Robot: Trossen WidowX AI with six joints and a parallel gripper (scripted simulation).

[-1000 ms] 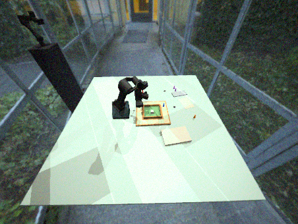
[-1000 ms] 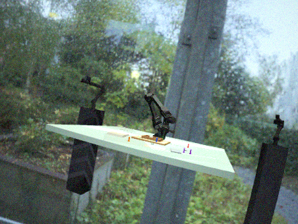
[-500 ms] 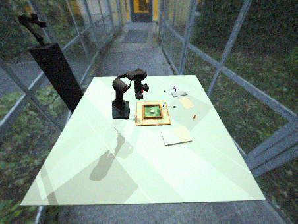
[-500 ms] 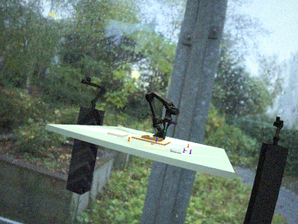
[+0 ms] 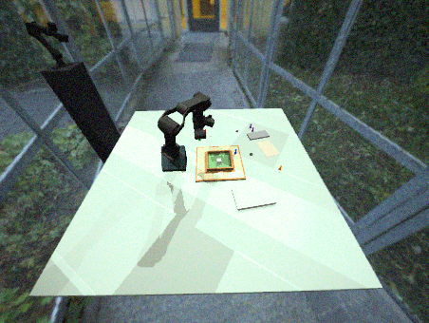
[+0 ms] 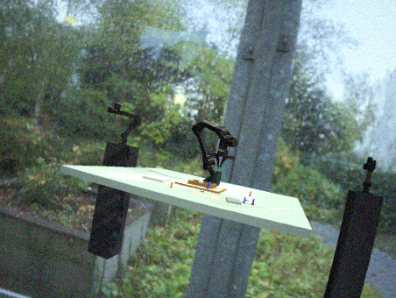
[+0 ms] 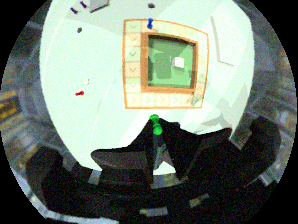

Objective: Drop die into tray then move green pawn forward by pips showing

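The die is 120 mm below my gripper tip, 110 mm ahead of it and 80 mm to the right of it. The rest, counted from my gripper tip: red pawn (250 mm to the left, 130 mm below, 30 mm ahead); blue pawn (220 mm ahead, 120 mm below); green pawn (10 mm above).
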